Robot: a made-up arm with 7 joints.
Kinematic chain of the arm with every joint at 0, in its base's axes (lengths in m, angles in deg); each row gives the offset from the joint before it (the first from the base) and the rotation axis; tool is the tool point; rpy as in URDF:
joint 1: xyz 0 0 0.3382 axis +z
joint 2: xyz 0 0 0 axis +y
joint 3: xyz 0 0 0.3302 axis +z
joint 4: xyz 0.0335 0 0 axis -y
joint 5: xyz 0.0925 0 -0.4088 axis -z
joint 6: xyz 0 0 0 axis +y
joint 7: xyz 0.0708 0 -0.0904 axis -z
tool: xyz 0 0 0 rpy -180 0 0
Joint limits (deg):
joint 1: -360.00..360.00
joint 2: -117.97..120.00
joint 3: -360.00..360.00
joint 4: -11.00..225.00
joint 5: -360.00..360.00
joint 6: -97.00..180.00
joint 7: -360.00..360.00
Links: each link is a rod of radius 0.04 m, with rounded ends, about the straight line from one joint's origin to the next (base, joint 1, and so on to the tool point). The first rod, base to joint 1, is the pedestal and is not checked.
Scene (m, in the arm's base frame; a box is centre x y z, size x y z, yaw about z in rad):
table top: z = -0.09
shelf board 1: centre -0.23 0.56 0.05 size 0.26 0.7 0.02 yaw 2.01
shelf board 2: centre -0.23 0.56 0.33 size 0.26 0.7 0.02 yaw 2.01
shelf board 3: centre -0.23 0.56 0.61 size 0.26 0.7 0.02 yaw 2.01
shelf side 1: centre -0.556 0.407 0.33 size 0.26 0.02 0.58 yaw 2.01
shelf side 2: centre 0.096 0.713 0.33 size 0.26 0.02 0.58 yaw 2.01
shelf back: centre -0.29 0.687 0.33 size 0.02 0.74 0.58 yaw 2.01
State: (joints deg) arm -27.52 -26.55 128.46 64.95 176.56 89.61 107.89
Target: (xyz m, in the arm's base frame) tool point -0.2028 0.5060 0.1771
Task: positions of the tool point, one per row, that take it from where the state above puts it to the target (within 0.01 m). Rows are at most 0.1 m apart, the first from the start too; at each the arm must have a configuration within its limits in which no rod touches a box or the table.
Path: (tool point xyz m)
1: -0.1404 0.5278 0.4530
2: -0.1055 0.4669 0.4539
3: -0.0846 0.3985 0.4514
4: -0.0736 0.3253 0.4458
5: -0.1048 0.3351 0.3764
6: -0.1215 0.3319 0.3050
7: -0.1217 0.3185 0.2368
8: -0.1055 0.2988 0.1771
9: -0.1331 0.3761 0.1813
10: -0.1655 0.4456 0.1821
11: -0.2028 0.5060 0.1771

